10 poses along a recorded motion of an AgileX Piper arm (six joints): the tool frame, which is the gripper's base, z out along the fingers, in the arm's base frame.
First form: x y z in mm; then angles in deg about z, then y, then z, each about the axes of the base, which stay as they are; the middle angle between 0 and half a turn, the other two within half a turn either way.
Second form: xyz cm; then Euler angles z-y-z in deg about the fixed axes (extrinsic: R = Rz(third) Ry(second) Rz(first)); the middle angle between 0 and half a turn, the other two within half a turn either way. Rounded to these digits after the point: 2 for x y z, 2 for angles.
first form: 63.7, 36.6, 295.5, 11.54, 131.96, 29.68
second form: 6.37, 3.66, 29.55, 11.54, 131.96, 29.68
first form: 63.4, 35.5, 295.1, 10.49, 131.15, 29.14
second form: 6.34, 3.55, 29.51, 10.49, 131.15, 29.14
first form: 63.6, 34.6, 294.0, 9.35, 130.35, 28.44
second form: 6.36, 3.46, 29.40, 9.35, 130.35, 28.44
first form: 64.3, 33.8, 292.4, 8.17, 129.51, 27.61
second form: 6.43, 3.38, 29.24, 8.17, 129.51, 27.61
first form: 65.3, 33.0, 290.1, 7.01, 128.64, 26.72
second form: 6.53, 3.30, 29.01, 7.01, 128.64, 26.72
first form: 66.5, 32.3, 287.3, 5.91, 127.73, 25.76
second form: 6.65, 3.23, 28.73, 5.91, 127.73, 25.76
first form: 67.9, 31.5, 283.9, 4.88, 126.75, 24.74
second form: 6.79, 3.15, 28.39, 4.88, 126.75, 24.74
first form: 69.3, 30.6, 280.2, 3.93, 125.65, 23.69
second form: 6.93, 3.06, 28.02, 3.93, 125.65, 23.69
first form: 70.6, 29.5, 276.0, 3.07, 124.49, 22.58
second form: 7.06, 2.95, 27.60, 3.07, 124.49, 22.58
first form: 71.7, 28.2, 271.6, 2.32, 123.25, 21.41
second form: 7.17, 2.82, 27.16, 2.32, 123.25, 21.41
